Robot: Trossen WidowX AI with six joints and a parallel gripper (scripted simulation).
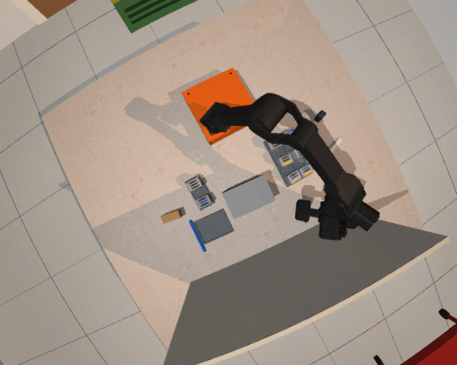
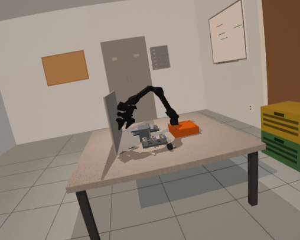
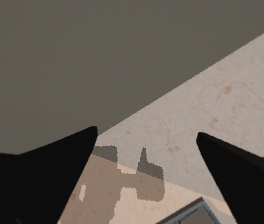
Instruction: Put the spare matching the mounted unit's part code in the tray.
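Right now the grey spare is 310 mm behind my gripper tip, 40 mm to the left of it and 110 mm below it. Round my gripper tip: dark grey tray (150 mm behind, 330 mm to the right, 150 mm below); light grey box (190 mm behind, 150 mm to the right, 100 mm below); grey panel (50 mm ahead, 180 mm to the right, 70 mm above).
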